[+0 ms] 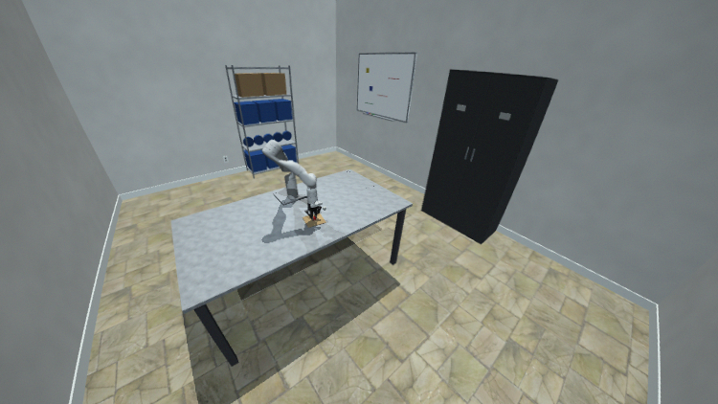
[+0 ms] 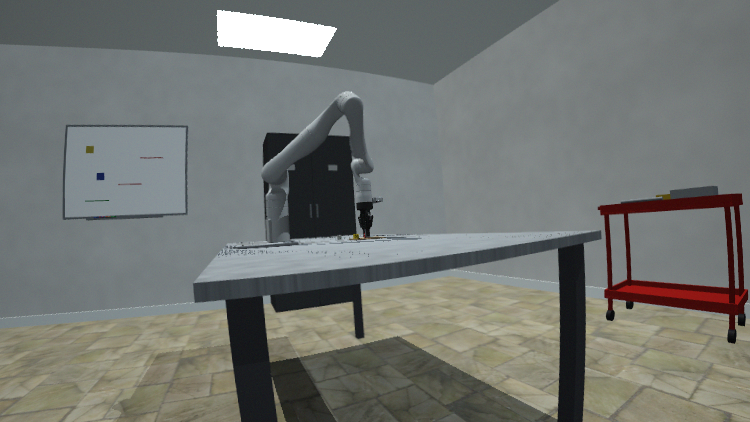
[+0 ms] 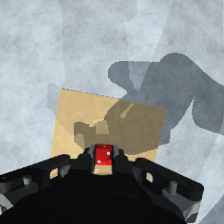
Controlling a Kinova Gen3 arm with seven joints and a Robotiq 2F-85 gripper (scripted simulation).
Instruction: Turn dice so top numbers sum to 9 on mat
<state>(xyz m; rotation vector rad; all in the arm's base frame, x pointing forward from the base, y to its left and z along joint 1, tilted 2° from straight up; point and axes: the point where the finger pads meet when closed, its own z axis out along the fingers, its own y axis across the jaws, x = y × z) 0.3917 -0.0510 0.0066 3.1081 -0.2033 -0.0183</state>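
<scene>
My gripper is now 10 mm above the red die. Round my hand: tan mat: 20 mm below; then yellow die: 50 mm behind, 10 mm to the left, 10 mm below; then white die: 70 mm behind, 150 mm to the left, 10 mm below.
</scene>
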